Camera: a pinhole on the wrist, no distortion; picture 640 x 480 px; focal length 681.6 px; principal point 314.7 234.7 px. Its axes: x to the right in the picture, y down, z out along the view. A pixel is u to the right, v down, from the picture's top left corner.
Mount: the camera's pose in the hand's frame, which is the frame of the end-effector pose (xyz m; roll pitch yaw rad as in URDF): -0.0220 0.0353 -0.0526 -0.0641 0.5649 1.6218
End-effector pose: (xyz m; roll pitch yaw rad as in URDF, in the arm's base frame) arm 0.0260 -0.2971 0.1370 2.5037 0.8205 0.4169
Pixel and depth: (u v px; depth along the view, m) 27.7 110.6 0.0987
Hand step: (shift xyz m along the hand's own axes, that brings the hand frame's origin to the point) -0.0113 0.0541 0.0538
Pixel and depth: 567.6 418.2 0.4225
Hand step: -0.1805 0.3819 0.2135
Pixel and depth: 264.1 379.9 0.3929
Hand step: -0.1399 0.2119 0.2897
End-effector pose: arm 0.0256 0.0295 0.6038 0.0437 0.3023 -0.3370
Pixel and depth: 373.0 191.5 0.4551
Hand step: -0.0365 0.3119 0.3117
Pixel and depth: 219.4 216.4 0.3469
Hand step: -0.0423 0.1791 0.2663
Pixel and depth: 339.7 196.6 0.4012
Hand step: -0.0369 0.2624 0.2789
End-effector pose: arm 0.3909 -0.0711 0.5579 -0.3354 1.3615 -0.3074
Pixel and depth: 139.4 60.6 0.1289
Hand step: 0.0004 0.0785 0.0756
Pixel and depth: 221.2 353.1 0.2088
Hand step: -0.0759 0.1188 0.1368
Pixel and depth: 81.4 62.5 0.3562
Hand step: 0.0403 0.1290 0.3178
